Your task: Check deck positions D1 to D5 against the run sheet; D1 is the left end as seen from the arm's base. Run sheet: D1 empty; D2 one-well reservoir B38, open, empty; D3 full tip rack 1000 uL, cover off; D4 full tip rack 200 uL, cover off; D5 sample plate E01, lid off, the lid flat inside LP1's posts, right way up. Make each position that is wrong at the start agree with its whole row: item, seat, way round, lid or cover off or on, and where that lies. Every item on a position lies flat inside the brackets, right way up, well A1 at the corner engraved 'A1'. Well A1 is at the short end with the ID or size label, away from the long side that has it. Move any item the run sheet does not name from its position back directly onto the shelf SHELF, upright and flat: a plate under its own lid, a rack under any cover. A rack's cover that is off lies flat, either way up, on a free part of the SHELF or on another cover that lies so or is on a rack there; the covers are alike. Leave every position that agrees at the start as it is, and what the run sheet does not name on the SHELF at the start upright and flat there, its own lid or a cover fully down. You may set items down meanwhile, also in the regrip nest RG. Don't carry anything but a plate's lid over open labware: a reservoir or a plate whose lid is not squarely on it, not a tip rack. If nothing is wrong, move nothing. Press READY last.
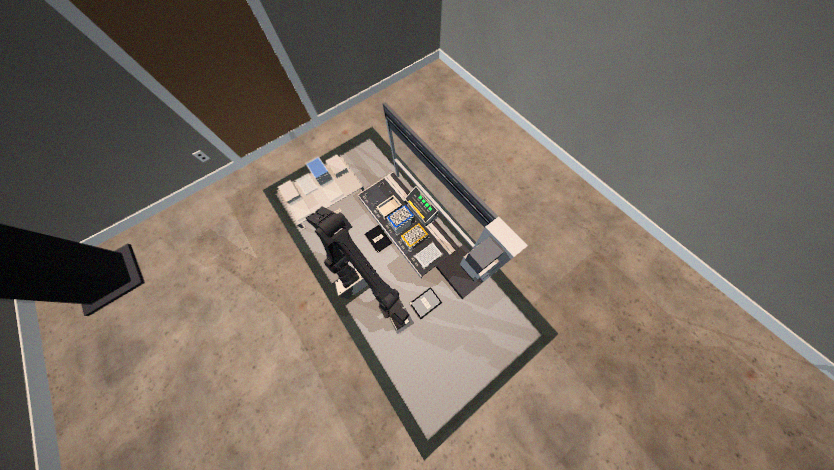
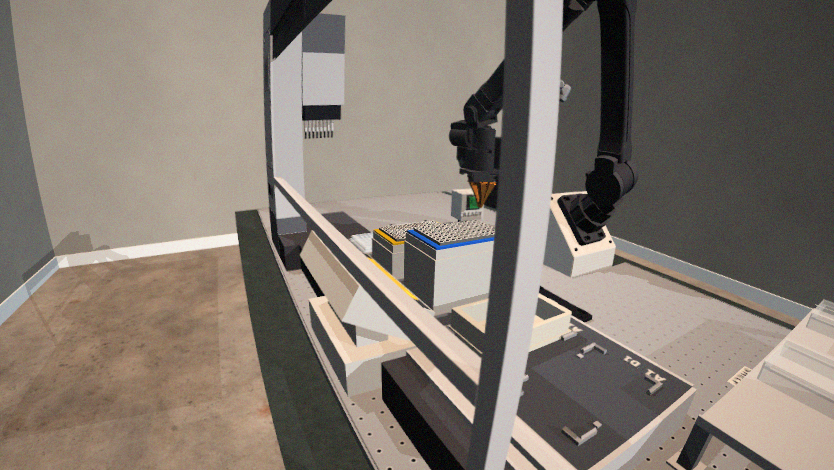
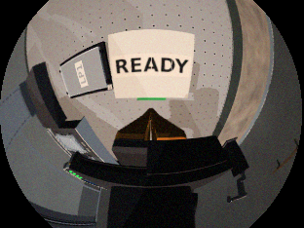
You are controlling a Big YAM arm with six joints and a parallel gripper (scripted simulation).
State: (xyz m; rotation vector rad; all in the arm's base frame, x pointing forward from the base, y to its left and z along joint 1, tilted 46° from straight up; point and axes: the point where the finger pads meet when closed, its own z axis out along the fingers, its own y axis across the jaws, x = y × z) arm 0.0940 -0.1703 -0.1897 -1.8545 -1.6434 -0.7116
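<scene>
My hand is 4 cm to the left of the ready button box, 2 cm above it and 1 cm past it. From my hand the other things lie so: lid 15 cm ahead, 7 cm to the right, 7 cm below; then white sample plate 31 cm ahead, 11 cm to the left, 2 cm below; then yellow-rimmed tip rack 31 cm ahead, 23 cm to the left, 2 cm above.
</scene>
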